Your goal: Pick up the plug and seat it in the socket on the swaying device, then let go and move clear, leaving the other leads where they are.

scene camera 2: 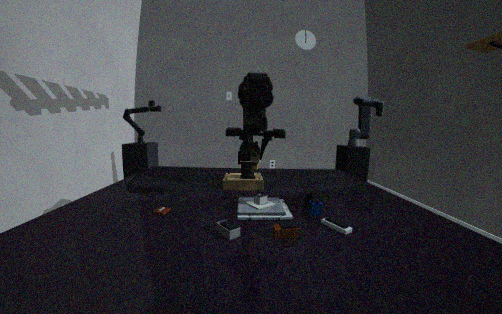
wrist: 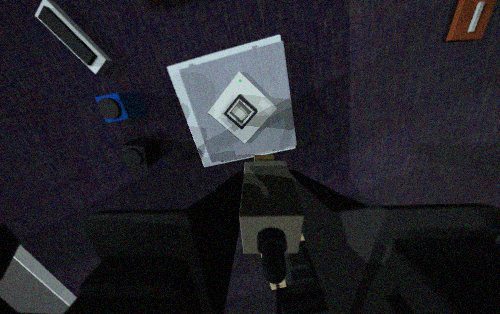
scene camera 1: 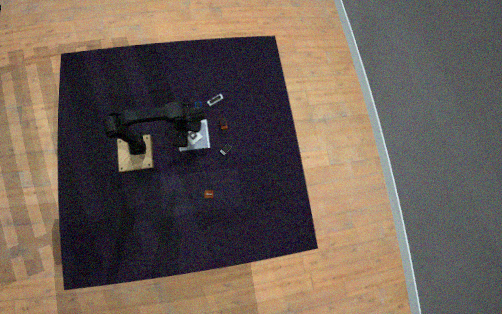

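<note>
My gripper [scene camera 1: 189, 131] [scene camera 2: 250, 150] [wrist: 266, 176] is shut on the plug [wrist: 272, 197], a dark block with a pale rear face and a black cable stub. A small gold-coloured tip shows at its front end. The plug is held above the near edge of the device [scene camera 1: 204, 143] [scene camera 2: 244, 210] [wrist: 267, 57] in the wrist view. The device is a grey plate on a pale base. The square socket [wrist: 241, 111] [scene camera 2: 260, 199] stands on a white diamond-shaped pad [wrist: 245, 132] on it, ahead of the plug tip in the wrist view. The plug is apart from the socket.
Around the device lie a blue block [scene camera 1: 198, 104] [scene camera 2: 316, 208] [wrist: 120, 102], a black block [wrist: 133, 156], a white bar [scene camera 1: 215, 99] [scene camera 2: 336, 225] [wrist: 70, 37], an orange block [scene camera 1: 223, 125] [scene camera 2: 286, 231] and a grey block [scene camera 1: 226, 149] [scene camera 2: 228, 229]. A flat orange piece [scene camera 1: 209, 194] [scene camera 2: 162, 210] [wrist: 464, 22] lies farther off.
</note>
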